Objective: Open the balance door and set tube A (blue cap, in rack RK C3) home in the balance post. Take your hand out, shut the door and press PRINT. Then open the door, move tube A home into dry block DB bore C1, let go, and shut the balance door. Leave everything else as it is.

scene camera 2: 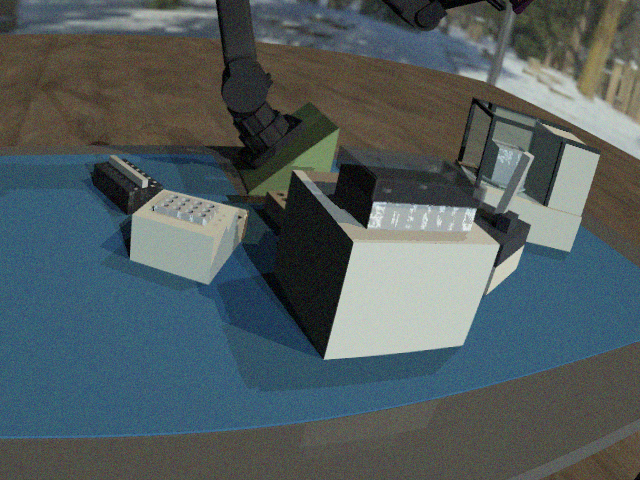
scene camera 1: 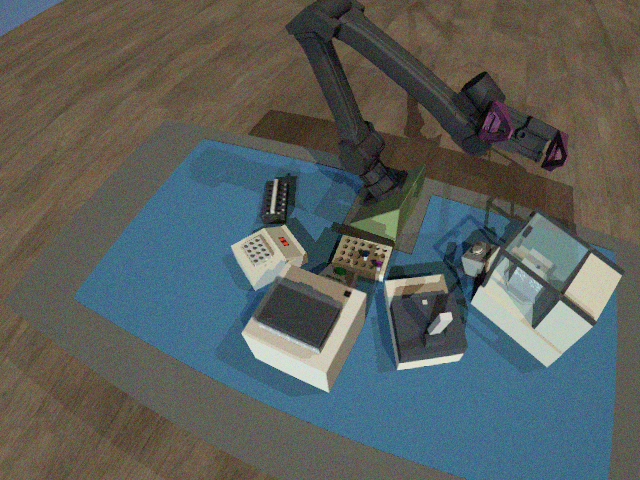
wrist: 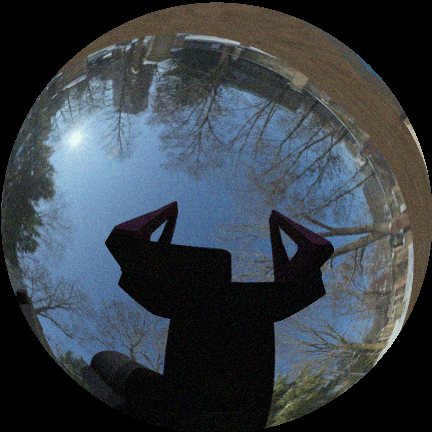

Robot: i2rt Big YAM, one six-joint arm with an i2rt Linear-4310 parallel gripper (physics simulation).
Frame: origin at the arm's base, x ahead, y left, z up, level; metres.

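Seen in the pictures: gripper, fingertip midpoint: [scene camera 1: 539, 148] [wrist: 224, 209]; arm's base, link origin: [scene camera 2: 273, 143] [scene camera 1: 387, 190].
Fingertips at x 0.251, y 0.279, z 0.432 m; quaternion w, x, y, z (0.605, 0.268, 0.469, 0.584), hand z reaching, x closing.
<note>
Offsets run from my fingertips to a thing's middle. "pt": to the spot under its first point.
My gripper [scene camera 1: 527, 136] [wrist: 224, 209] is open and empty, raised high beyond the far right of the blue mat, away from the rack and balance. Tube A's blue cap @(0.039 m back, 0.267 m right, 0.436 m down) [scene camera 1: 364, 253] shows in the tan rack @(pt 0.080 m back, 0.219 m right, 0.455 m down) [scene camera 1: 389, 250]; its bore label is not readable. The balance @(pt 0.025 m ahead, 0.106 m left, 0.440 m down) [scene camera 1: 511, 323] [scene camera 2: 547, 227] is a white base with a dark-framed glass chamber at the right; whether its door is open I cannot tell. Its post and PRINT button cannot be made out. The dry block @(0.032 m ahead, 0.489 m right, 0.451 m down) [scene camera 1: 255, 251] [scene camera 2: 173, 242] is a white unit with a grid of bores and, in scene camera 1, a red display.
A large white box with a dark lid @(0.150 m ahead, 0.308 m right, 0.391 m down) [scene camera 1: 299, 312] [scene camera 2: 408, 294] stands before the rack. A dark-topped device with an upright lever @(pt 0.150 m ahead, 0.063 m right, 0.297 m down) [scene camera 1: 440, 322] [scene camera 2: 514, 180] is beside it. A purple cap @(0.022 m back, 0.228 m right, 0.436 m down) [scene camera 1: 379, 263], a green cap @(0.035 m ahead, 0.300 m right, 0.417 m down) [scene camera 1: 339, 270], a black strip rack @(0.140 m back, 0.561 m right, 0.462 m down) [scene camera 1: 268, 209] and a grey block @(pt 0.095 m back, 0.014 m right, 0.428 m down) [scene camera 1: 473, 263] also show.
</note>
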